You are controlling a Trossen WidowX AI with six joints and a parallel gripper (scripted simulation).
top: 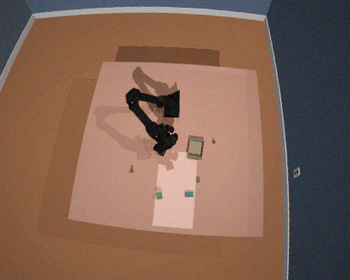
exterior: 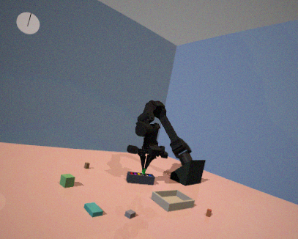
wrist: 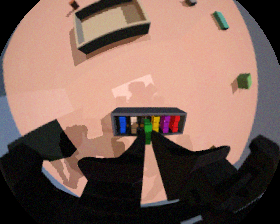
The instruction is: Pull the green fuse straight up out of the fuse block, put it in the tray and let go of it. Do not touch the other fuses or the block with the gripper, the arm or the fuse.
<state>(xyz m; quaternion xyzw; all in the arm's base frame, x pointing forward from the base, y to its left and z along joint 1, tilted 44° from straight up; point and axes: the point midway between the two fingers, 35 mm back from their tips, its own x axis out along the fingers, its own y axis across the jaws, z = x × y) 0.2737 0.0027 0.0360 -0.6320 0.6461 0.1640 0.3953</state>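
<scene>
Right now the grey tray is 210 mm to the left of my gripper tip and 60 mm below it. Round my gripper tip: green cube (340 mm ahead, 10 mm to the left, 40 mm below); small grey cube (210 mm ahead, 250 mm to the left, 60 mm below); green fuse (10 mm below).
</scene>
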